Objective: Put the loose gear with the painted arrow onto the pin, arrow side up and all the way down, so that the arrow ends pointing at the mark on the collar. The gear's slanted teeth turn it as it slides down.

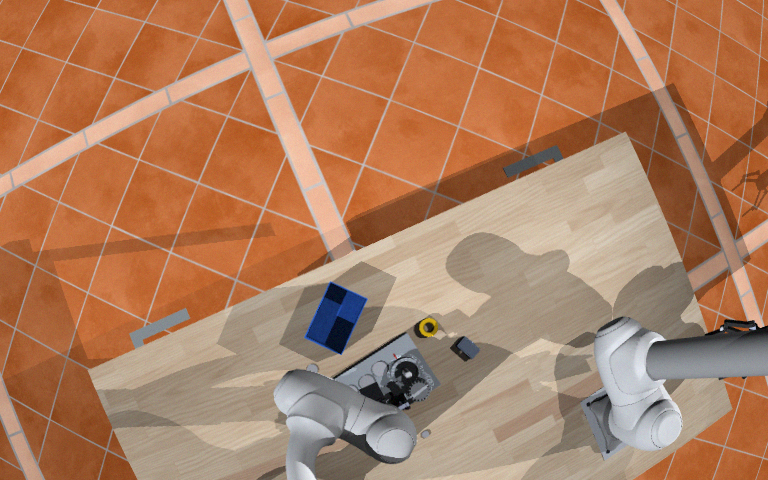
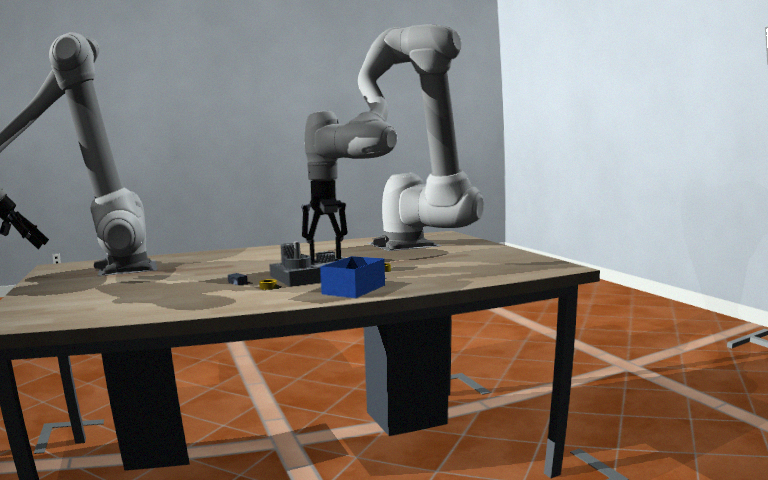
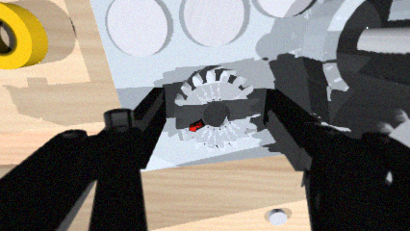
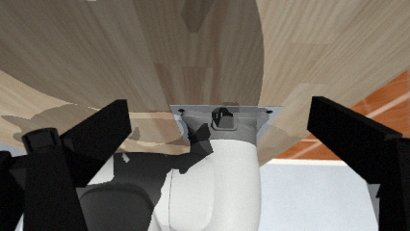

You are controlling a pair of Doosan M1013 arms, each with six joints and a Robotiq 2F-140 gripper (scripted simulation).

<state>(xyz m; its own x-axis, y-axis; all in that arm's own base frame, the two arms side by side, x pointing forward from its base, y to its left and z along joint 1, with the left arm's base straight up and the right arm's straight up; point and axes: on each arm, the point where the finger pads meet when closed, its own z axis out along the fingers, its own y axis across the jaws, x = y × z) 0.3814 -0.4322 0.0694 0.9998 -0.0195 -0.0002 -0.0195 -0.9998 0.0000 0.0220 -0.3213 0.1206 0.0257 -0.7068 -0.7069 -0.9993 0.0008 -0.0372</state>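
The gear with arrow is 2 cm below my left hand. Round my left hand: grey block: 3 cm ahead, 28 cm to the right, 6 cm below; blue bin: 25 cm ahead, 1 cm to the left, 5 cm below.
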